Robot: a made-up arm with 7 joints.
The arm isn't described. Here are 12 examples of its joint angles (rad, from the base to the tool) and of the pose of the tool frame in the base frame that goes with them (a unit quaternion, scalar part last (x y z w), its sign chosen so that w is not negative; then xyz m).
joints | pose
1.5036 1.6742 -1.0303 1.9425 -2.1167 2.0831 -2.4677 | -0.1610 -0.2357 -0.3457 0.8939 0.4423 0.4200 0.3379
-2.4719 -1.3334 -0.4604 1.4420 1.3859 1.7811 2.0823 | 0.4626 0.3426 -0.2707 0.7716 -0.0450 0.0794 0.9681
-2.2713 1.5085 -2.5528 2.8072 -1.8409 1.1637 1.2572 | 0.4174 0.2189 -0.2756 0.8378 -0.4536 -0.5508 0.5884
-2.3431 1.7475 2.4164 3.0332 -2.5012 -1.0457 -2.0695 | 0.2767 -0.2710 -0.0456 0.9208 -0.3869 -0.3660 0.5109
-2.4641 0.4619 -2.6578 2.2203 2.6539 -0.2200 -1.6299 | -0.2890 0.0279 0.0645 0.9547 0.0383 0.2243 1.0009
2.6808 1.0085 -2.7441 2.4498 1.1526 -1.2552 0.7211 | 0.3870 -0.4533 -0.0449 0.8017 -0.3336 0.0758 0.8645
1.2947 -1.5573 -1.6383 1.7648 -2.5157 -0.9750 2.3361 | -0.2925 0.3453 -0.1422 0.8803 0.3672 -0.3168 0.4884
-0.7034 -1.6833 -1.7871 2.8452 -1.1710 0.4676 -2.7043 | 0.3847 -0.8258 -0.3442 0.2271 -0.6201 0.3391 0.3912
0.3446 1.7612 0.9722 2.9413 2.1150 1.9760 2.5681 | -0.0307 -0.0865 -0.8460 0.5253 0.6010 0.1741 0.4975
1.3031 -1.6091 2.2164 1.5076 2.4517 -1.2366 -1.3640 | -0.4281 -0.4858 -0.2267 0.7275 -0.3263 -0.0245 0.2898
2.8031 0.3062 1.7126 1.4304 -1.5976 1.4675 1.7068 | -0.4402 -0.6758 0.3967 0.4383 -0.2614 -0.5001 0.6040
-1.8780 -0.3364 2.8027 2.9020 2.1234 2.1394 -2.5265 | 0.3509 -0.7827 -0.2143 0.4673 -0.1356 0.2015 1.0259
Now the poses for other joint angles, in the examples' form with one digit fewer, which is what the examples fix.
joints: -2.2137 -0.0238 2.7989 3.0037 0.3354 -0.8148 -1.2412
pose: 0.186 0.108 -0.894 0.393 -0.150 -0.159 1.003
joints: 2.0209 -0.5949 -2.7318 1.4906 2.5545 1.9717 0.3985
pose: 0.110 0.086 0.509 0.849 0.508 -0.354 0.478
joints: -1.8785 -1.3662 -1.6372 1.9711 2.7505 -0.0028 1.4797
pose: -0.383 -0.658 -0.026 0.648 -0.393 0.479 0.450
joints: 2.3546 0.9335 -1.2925 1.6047 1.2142 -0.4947 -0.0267
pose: -0.593 0.096 -0.267 0.754 0.196 0.507 0.634
